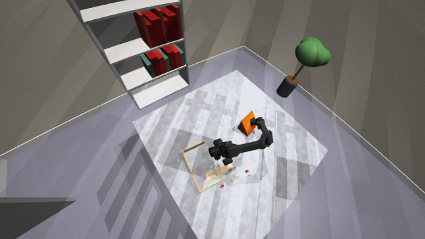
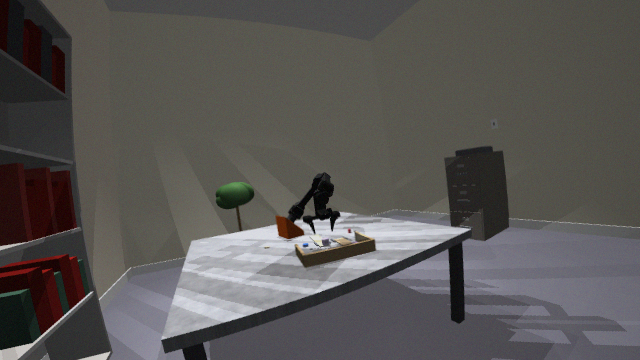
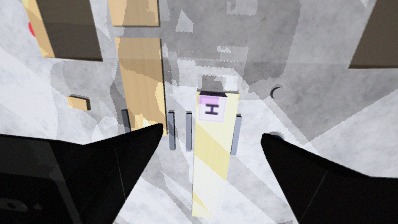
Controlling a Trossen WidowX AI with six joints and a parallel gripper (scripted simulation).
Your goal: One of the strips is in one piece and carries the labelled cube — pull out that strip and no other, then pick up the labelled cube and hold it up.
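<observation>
Now: gripper tip 9 cm to the left of the blue disc, 6 cm past it and 6 cm above it. Also, from my gripper tip: tan chip: 19 cm to the left, 6 cm below, 2 cm ahead.
</observation>
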